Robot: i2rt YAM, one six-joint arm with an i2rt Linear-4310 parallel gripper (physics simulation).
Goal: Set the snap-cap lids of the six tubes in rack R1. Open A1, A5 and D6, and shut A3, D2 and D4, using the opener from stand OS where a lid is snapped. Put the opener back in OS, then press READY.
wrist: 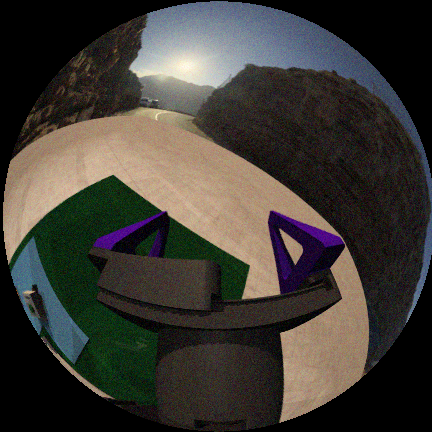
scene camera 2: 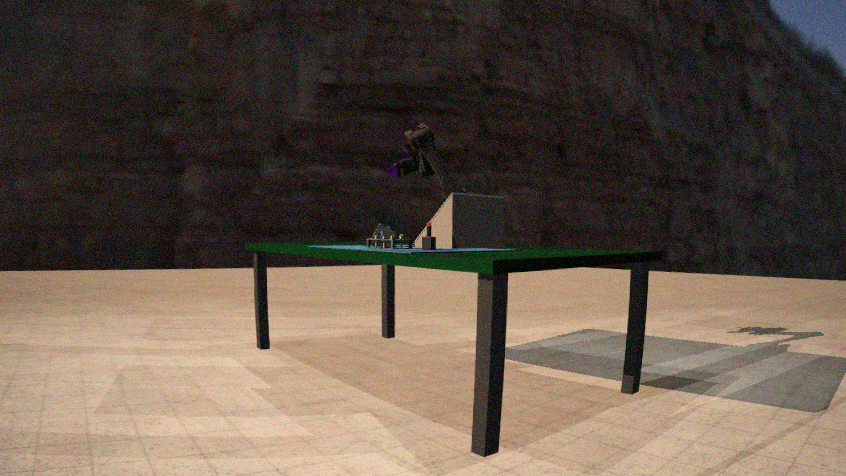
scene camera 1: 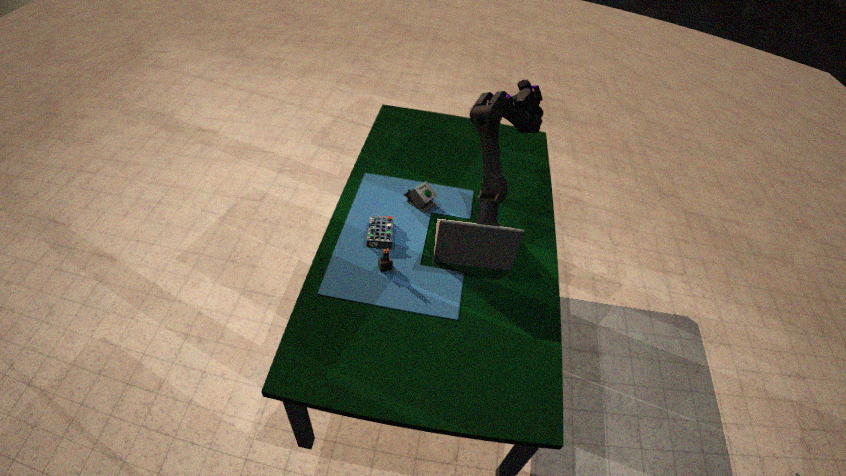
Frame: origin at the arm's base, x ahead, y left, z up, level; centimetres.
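Seen in the pictures: gripper, fingertip midpoint: [wrist: 218, 216] [scene camera 2: 392, 167] [scene camera 1: 518, 90]; arm's base at its link origin: [scene camera 2: 468, 214] [scene camera 1: 486, 224].
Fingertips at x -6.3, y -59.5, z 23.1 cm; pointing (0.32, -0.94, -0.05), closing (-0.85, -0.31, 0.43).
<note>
Pixels of each thing's top centre, then the offset from my fingertips to it. "*": a spot on its surface instead. Level surfaces: height alone.
- rack R1 at its top centre: [scene camera 2: 388, 230] [scene camera 1: 381, 221] dy +60.7, dx +42.4, dz -29.1 cm
- opener at its top centre: [scene camera 2: 429, 222] [scene camera 1: 386, 249] dy +76.0, dx +37.4, dz -26.4 cm
- green button at a spot on its surface: [scene camera 1: 427, 193] * dy +42.3, dx +28.8, dz -28.0 cm
- blue mat at its surface level: dz -34.9 cm
The rack R1 [scene camera 1: 379, 232] [scene camera 2: 380, 241] stands on the blue mat, with small tubes in it; green, white and red spots show on it, but the lid states are too small to tell. The opener [scene camera 1: 386, 252] [scene camera 2: 428, 226], with an orange top, stands upright in the dark stand OS [scene camera 1: 385, 264] [scene camera 2: 428, 242] beside the rack. A grey box with a sloped face and a green button [scene camera 1: 427, 193] stands at the mat's far side; it also shows in the wrist view [wrist: 36, 304]. My gripper [wrist: 218, 216] is open and empty, its purple fingers wide apart, high above the table's far end.
A large grey panel [scene camera 1: 479, 245] [scene camera 2: 478, 220] stands upright near the arm's base. The blue mat [scene camera 1: 354, 278] [wrist: 60, 320] lies on the green table [scene camera 1: 414, 361] [scene camera 2: 455, 260]. The arm rises from behind the panel toward the far end.
</note>
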